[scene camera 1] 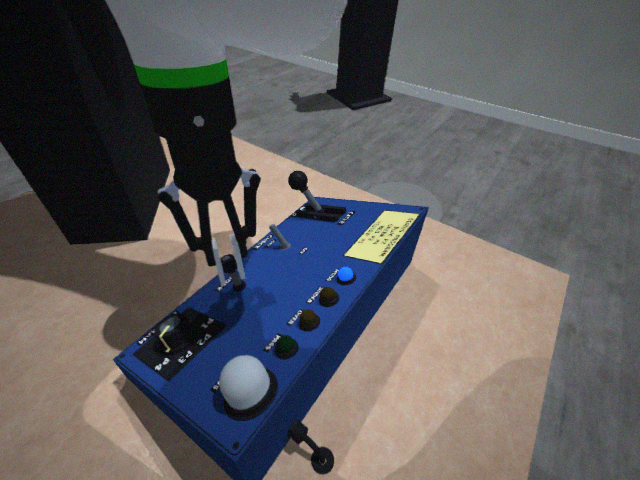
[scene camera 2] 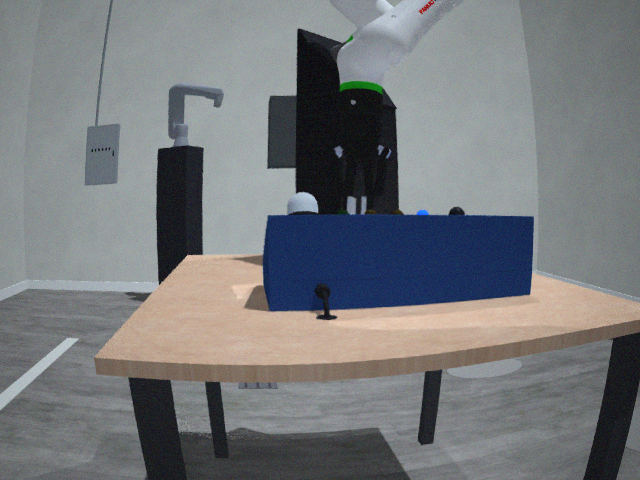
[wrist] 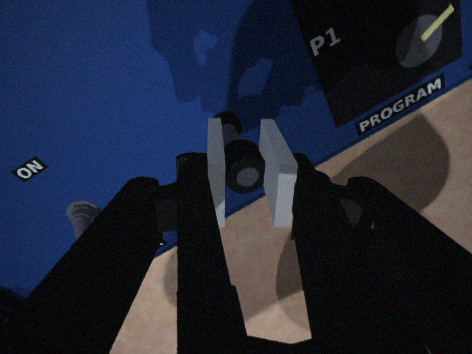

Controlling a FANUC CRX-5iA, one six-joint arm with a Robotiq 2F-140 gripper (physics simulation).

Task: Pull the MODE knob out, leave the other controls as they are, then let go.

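Frame: origin at the arm's base, x down, y right, z back, level; centimetres.
Seen in the pictures: gripper, fingertip midpoint: point(scene camera 1: 231, 276) point(wrist: 240, 142).
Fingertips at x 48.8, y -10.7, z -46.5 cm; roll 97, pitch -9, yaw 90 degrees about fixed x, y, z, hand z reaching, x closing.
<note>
A point is followed by its place in that frame.
The MODE knob point(scene camera 1: 227, 263) @(x 45.6, y -10.5, z -46.6 cm) point(wrist: 245, 166) @(x 45.5, y -10.7, z -46.0 cm) is black and round-headed. It stands up from the blue control box point(scene camera 1: 289, 273) @(x 49.3, y -19.2, z -50.4 cm) point(scene camera 2: 398, 258) @(x 51.8, y -21.1, z -64.1 cm) point(wrist: 100, 100) @(x 49.5, y -18.6, z -50.1 cm), with a length of grey shaft showing between its head and the black collar point(scene camera 1: 238, 285) @(x 50.5, y -11.2, z -47.6 cm) at the panel. My gripper point(scene camera 1: 230, 279) @(x 48.8, y -10.7, z -46.5 cm) point(scene camera 2: 356, 206) point(wrist: 240, 142) @(x 48.8, y -10.7, z -46.5 cm) points down over the box and is shut on the knob, with one pale pad on each side of the head. In scene camera 2 the box hides the knob. The MODE label is partly hidden by a finger in scene camera 1.
A PROGRAM dial point(scene camera 1: 168, 335) @(x 47.9, y 0.6, z -52.9 cm) point(wrist: 420, 40) @(x 48.3, y 0.1, z -50.9 cm), a grey toggle point(scene camera 1: 279, 236) @(x 49.2, y -21.9, z -41.7 cm) point(wrist: 82, 212) @(x 50.5, y -22.1, z -42.9 cm) and a black ball lever point(scene camera 1: 298, 180) @(x 44.4, y -30.5, z -33.7 cm) stand near the knob. A white dome point(scene camera 1: 244, 382) @(x 41.3, y -5.0, z -67.2 cm), a lit blue lamp point(scene camera 1: 345, 274) @(x 44.2, y -24.3, z -58.7 cm) and several dark lamps are on the panel. A black crank point(scene camera 1: 312, 446) @(x 56.8, y -10.5, z -72.4 cm) point(scene camera 2: 324, 299) @(x 57.3, y -10.8, z -73.0 cm) projects from the side.
</note>
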